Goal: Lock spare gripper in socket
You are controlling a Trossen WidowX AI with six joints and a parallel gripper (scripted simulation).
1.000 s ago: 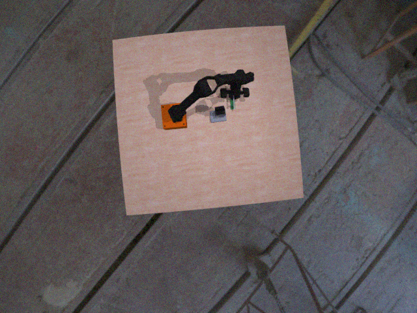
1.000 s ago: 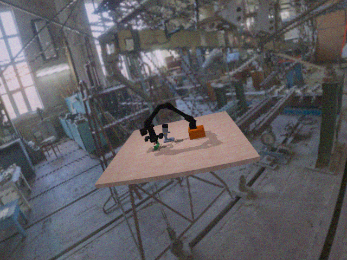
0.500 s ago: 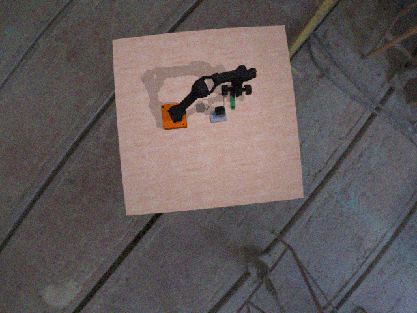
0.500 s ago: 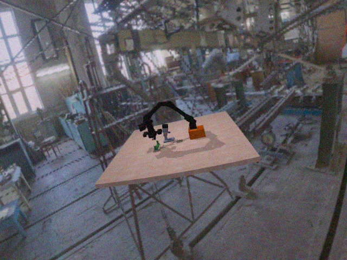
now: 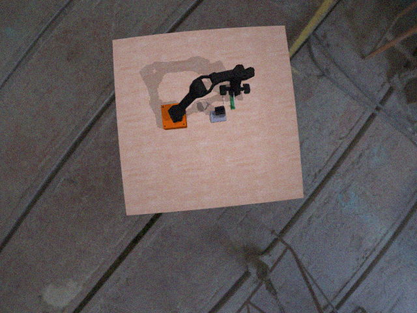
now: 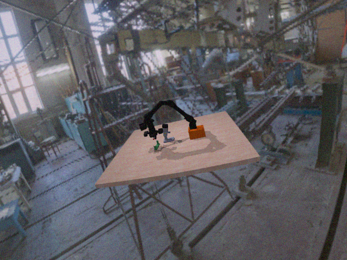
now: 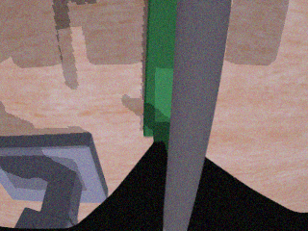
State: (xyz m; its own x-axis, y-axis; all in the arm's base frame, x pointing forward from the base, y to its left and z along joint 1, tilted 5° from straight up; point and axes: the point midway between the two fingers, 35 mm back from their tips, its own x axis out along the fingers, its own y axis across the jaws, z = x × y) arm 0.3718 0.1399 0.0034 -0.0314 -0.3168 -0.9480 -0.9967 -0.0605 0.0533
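Right now the green bar is 1 cm ahead of my gripper tip, 1 cm to the left of it and 6 cm below it. The rest, counted from my gripper tip: spare gripper: 9 cm behind, 11 cm to the right, 4 cm above; then mount: 9 cm behind, 11 cm to the right, 3 cm below.
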